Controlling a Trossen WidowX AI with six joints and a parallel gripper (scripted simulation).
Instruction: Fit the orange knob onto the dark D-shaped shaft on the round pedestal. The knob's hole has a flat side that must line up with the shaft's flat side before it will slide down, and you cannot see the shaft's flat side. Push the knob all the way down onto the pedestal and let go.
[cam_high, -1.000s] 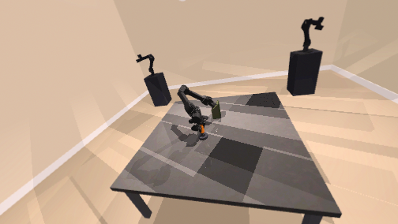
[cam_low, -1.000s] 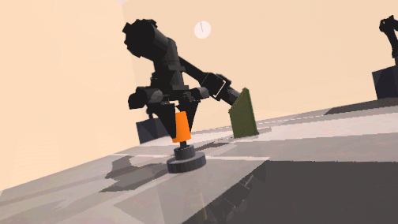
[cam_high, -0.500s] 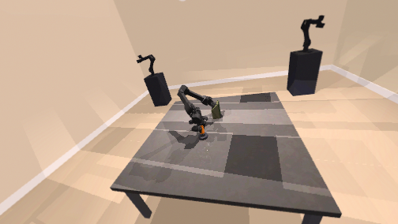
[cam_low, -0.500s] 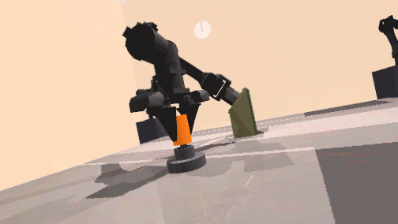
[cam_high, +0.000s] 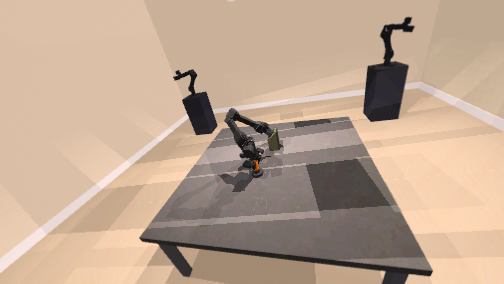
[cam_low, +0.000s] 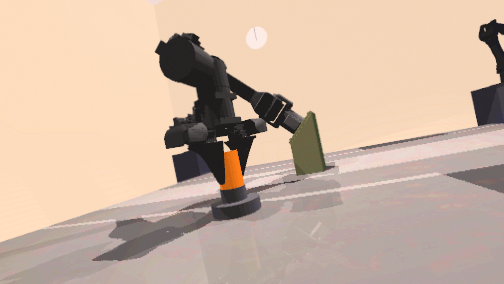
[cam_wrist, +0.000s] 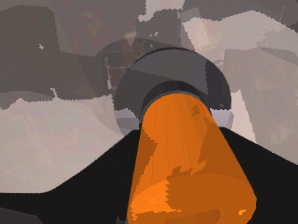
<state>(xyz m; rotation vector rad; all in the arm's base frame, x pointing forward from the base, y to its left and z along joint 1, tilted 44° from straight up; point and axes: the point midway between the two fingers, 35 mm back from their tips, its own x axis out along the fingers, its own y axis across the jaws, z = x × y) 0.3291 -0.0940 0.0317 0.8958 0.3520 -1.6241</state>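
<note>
Now: the orange knob 2 cm above my gripper tip. Round my gripper tip: pedestal 2 cm below.
</note>
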